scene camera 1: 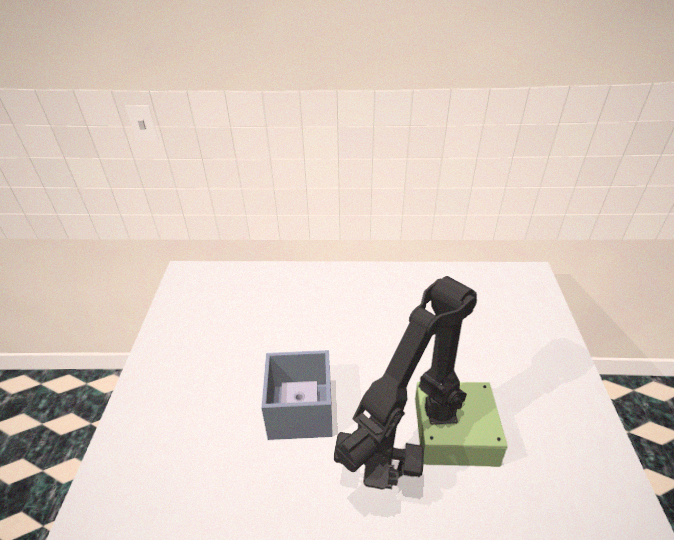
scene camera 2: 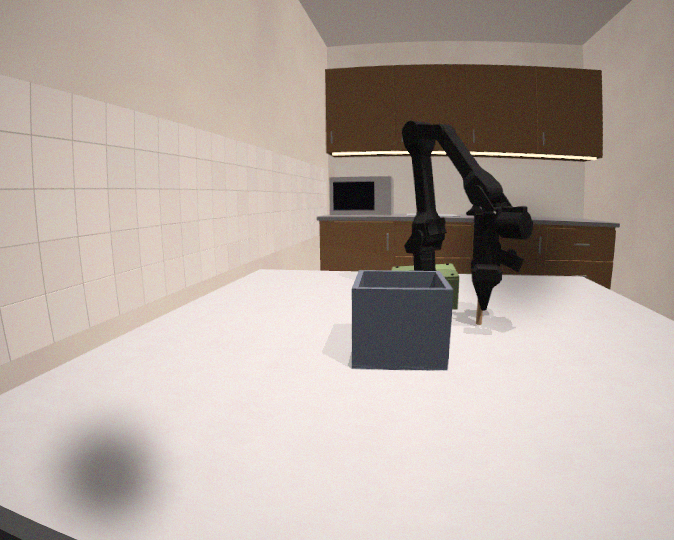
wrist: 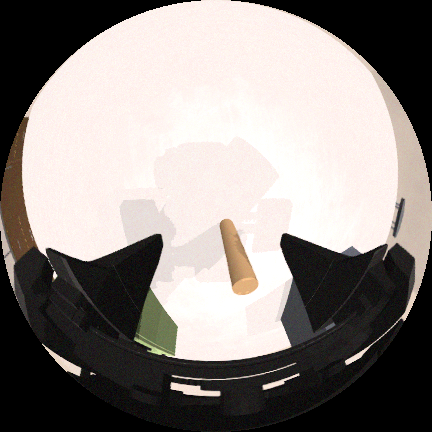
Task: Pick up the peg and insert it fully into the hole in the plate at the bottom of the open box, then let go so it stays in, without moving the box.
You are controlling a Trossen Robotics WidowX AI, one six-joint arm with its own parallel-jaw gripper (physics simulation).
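Places are measured from the arm's base along level axes (x ahead, y left, z up), in centimetres.
Where they show: gripper, fingertip midpoint: (scene camera 2: pixel 482 305) (wrist: pixel 223 240); arm's base at its link origin: (scene camera 1: pixel 441 412) (wrist: pixel 123 338).
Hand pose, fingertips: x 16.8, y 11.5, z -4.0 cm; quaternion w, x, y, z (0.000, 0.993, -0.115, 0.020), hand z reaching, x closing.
Observation:
Things, the pixels of their centre, and the offset from my fingertips. "spot": a spot on its surface instead. Level surfaces: height alone.
- light-brown round peg at the middle of its body: (wrist: pixel 232 246) (scene camera 2: pixel 480 307) dx +0.6, dy -0.8, dz -0.2 cm
- open blue-grey box at the middle of its body: (scene camera 2: pixel 400 316) (wrist: pixel 333 309) (scene camera 1: pixel 298 394) dx +16.9, dy -20.1, dz +2.7 cm
- pale plate at the middle of its body: (scene camera 1: pixel 299 402) dx +16.9, dy -20.1, dz -0.7 cm
- round hole at a spot on its surface: (scene camera 1: pixel 299 396) spot: dx +16.9, dy -21.1, dz +0.5 cm
- white table at its surface level: dz -4.2 cm
The light-brown round peg (scene camera 2: pixel 479 317) (wrist: pixel 236 260) stands upright on the table, its top between the fingers; it is hidden behind the gripper in scene camera 1. My gripper (scene camera 1: pixel 395 477) (scene camera 2: pixel 483 308) (wrist: pixel 223 240) is open and points down, its fingertips around the peg's upper part and above the table. In the wrist view a gap shows on both sides of the peg. The open blue-grey box (scene camera 1: pixel 298 420) (scene camera 2: pixel 400 329) (wrist: pixel 295 320) stands upright, apart from the peg. The pale plate (scene camera 1: pixel 288 389) lies at its bottom, with a round hole (scene camera 1: pixel 299 396) near its middle.
The green block (scene camera 1: pixel 478 430) (scene camera 2: pixel 454 292) (wrist: pixel 159 325) under the arm's base stands right of the gripper in scene camera 1. The box's walls rise well above the plate on all sides. All stand on the white table (scene camera 1: pixel 196 478) (scene camera 2: pixel 281 450).

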